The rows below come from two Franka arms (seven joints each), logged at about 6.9 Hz.
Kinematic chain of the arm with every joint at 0, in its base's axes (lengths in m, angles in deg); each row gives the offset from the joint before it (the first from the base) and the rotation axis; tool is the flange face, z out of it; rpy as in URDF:
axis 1: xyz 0 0 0.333 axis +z
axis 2: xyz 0 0 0 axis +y
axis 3: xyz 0 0 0.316 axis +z
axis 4: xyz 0.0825 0 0 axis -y
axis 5: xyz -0.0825 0 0.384 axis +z
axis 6: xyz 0 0 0 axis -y
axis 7: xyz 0.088 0 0 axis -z
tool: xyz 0 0 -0.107 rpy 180 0 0
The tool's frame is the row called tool.
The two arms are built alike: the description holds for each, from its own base.
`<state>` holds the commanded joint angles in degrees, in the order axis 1, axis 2, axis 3, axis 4, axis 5, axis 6, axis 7, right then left.
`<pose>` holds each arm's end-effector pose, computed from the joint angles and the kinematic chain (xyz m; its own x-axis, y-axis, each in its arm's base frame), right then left.
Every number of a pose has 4 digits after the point.
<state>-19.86 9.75 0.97 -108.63 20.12 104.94 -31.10 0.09 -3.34 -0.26 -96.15 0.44 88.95 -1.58</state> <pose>0.5529 -0.1602 0.4004 0.9943 0.0921 -0.0534 0.0642 -0.9191 -0.3888 0.5321 -0.0008 0.6042 0.9974 0.0248 -0.0671 0.0242 -0.9997 -0.0098</pose>
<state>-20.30 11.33 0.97 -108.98 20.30 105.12 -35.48 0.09 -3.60 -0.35 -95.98 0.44 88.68 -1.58</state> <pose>0.5522 -0.1645 0.3822 0.9871 0.1524 -0.0493 0.1195 -0.9057 -0.4068 0.5305 -0.0017 0.6076 0.9977 0.0233 -0.0643 0.0227 -0.9997 -0.0098</pose>
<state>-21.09 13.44 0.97 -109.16 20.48 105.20 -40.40 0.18 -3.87 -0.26 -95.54 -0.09 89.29 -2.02</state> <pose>0.5507 -0.1723 0.3598 0.9757 0.2146 -0.0452 0.1748 -0.8856 -0.4304 0.5307 -0.0010 0.6146 0.9986 0.0339 -0.0415 0.0339 -0.9994 -0.0002</pose>
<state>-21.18 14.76 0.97 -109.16 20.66 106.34 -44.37 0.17 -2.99 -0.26 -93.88 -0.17 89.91 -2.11</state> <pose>0.5531 -0.1747 0.3474 0.9636 0.2665 -0.0194 0.2320 -0.8704 -0.4342 0.5373 -0.0012 0.6209 0.9992 0.0353 -0.0172 0.0353 -0.9994 0.0021</pose>
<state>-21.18 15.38 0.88 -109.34 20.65 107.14 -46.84 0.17 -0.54 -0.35 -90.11 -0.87 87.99 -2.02</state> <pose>0.5535 -0.1764 0.3405 0.9544 0.2985 -0.0033 0.2677 -0.8608 -0.4328 0.5479 -0.0034 0.6258 0.9991 0.0316 -0.0281 0.0320 -0.9994 0.0141</pose>
